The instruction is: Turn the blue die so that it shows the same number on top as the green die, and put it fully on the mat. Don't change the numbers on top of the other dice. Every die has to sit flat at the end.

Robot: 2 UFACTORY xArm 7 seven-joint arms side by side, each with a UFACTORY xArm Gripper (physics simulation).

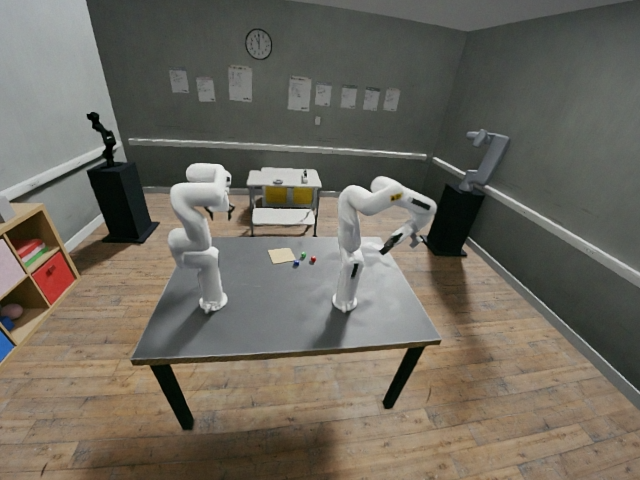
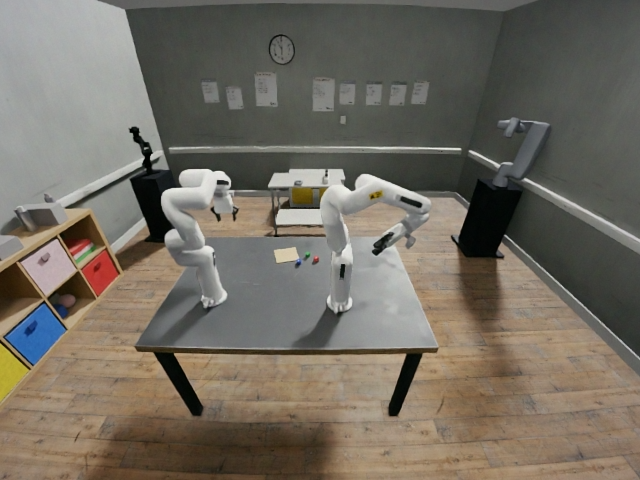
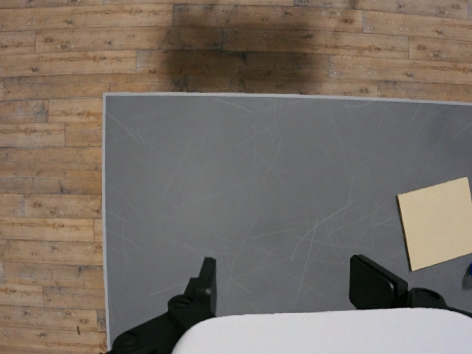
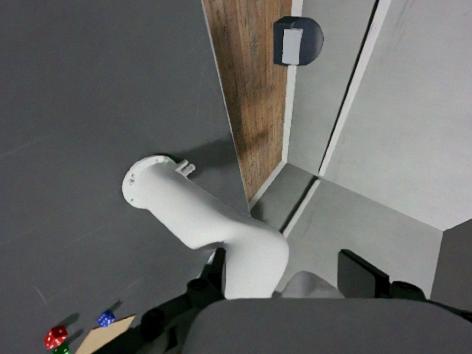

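Pixels of known places: left gripper, fingertip midpoint: (image 1: 221,219) (image 2: 227,220) (image 3: 283,279); right gripper, fingertip midpoint: (image 1: 383,250) (image 2: 373,250) (image 4: 281,267); left arm's base, link origin: (image 1: 213,301) (image 2: 214,297); right arm's base, link origin: (image 1: 344,301) (image 2: 339,302) (image 4: 152,181).
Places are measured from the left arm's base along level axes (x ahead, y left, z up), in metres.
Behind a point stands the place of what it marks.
Note:
The blue die (image 1: 296,263) @(y -0.425, x 0.269, z 0.015 m) (image 2: 298,262) @(y -0.425, x 0.269, z 0.020 m) (image 4: 106,318) @(y -0.439, x 0.274, z 0.018 m) lies on the table just off the near right corner of the tan mat (image 1: 281,255) @(y -0.340, x 0.366, z 0.004 m) (image 2: 285,255) @(y -0.337, x 0.363, z 0.004 m) (image 3: 438,223) @(y -0.339, x 0.371, z 0.004 m) (image 4: 102,336) @(y -0.368, x 0.343, z 0.004 m). The green die (image 1: 303,255) @(y -0.474, x 0.343, z 0.018 m) (image 2: 307,254) @(y -0.478, x 0.349, z 0.021 m) (image 4: 62,349) @(y -0.485, x 0.347, z 0.014 m) lies right of the mat, and the red die (image 1: 313,259) @(y -0.531, x 0.300, z 0.018 m) (image 2: 315,259) @(y -0.527, x 0.301, z 0.017 m) (image 4: 55,337) @(y -0.545, x 0.303, z 0.022 m) lies right of it. The numbers on top are too small to read. My left gripper (image 1: 220,215) @(y 0.000, x 0.398, z 0.237 m) (image 2: 226,217) @(y 0.000, x 0.398, z 0.237 m) (image 3: 283,279) @(y 0.000, x 0.398, z 0.237 m) is open, high above the table left of the mat. My right gripper (image 4: 281,267) @(y -0.786, x -0.035, z 0.314 m) is open, raised and tilted at the table's right side.
The grey table (image 1: 268,315) @(y -0.264, x -0.103, z 0.000 m) (image 2: 268,310) @(y -0.295, x -0.089, z 0.000 m) carries both arm bases. The right arm (image 1: 348,232) @(y -0.591, x -0.077, z 0.436 m) (image 2: 336,227) @(y -0.611, x -0.079, z 0.460 m) (image 4: 250,255) @(y -0.695, x -0.038, z 0.272 m) rises right of the dice. A white cart (image 1: 281,216) stands behind the table. A cube shelf (image 2: 80,220) stands at the left.

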